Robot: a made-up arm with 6 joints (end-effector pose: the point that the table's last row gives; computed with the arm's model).
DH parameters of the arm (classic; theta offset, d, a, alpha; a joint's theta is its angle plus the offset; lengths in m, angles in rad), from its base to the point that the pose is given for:
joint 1: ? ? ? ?
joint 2: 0.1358 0 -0.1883 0
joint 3: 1.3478 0 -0.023 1.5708
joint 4: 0 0.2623 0 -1.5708
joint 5: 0 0 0.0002 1.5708
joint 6: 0 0.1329 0 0
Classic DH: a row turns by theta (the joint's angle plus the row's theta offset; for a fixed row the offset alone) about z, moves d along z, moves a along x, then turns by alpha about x.
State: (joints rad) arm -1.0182 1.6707 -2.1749 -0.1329 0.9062 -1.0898
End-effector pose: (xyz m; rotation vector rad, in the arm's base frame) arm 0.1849 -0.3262 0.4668 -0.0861 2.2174 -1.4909
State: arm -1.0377 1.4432 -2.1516 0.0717 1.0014 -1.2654
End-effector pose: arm 0.1586 -0.2530 0.5235 -0.2459 2.0552 -1.4979
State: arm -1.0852 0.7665 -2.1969 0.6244 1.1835 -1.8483
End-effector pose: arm 0.0528 0.0542 0.6144 -0.9327 1.1741 -1.9387
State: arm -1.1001 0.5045 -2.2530 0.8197 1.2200 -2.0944
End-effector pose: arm 0.0036 0.1943 0.5847 -1.1787 0.6516 -2.2131
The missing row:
joint 1: 0 0.1589 0 -1.5708
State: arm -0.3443 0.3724 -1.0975 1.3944 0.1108 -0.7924
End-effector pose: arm 0.0915 -0.0172 0.5508 0.2626 0.7418 0.2857
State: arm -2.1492 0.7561 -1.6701 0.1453 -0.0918 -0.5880
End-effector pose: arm -0.0371 -0.0537 0.6566 0.4948 0.4089 -2.5316
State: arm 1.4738 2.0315 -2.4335 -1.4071 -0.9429 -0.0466
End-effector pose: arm -0.0680 0.3958 0.5105 -0.9311 -0.7289 0.5122
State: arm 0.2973 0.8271 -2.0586 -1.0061 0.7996 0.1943
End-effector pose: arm 0.0314 -0.0747 0.6500 0.2267 0.9399 -0.5603
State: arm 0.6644 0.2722 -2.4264 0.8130 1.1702 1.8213
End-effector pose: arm -0.3068 -0.1273 0.5176 -0.4218 1.0963 2.7838
